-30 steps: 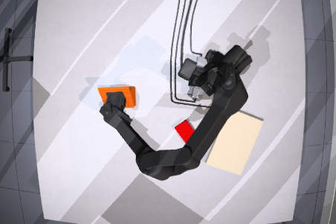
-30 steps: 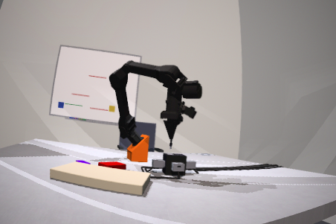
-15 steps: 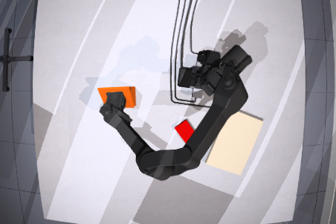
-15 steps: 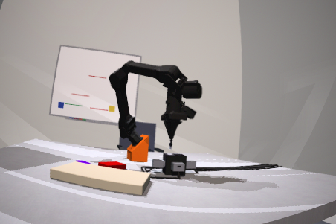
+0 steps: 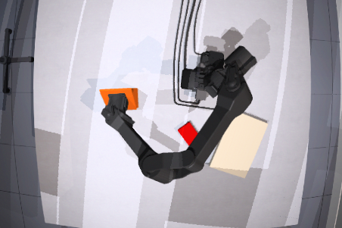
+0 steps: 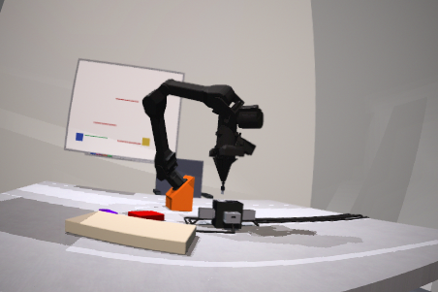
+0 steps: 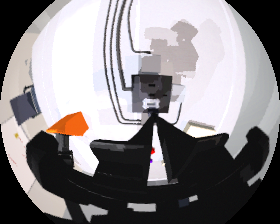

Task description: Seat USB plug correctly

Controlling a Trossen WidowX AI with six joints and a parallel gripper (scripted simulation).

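Right now the small USB plug is 2 cm below my gripper tip. From my gripper tip the other things lie so: beige block 27 cm to the right, 15 cm ahead, 12 cm below; then red block 21 cm to the right, 13 cm below, 6 cm behind; then purple piece 32 cm to the right, 13 cm below, 6 cm behind.
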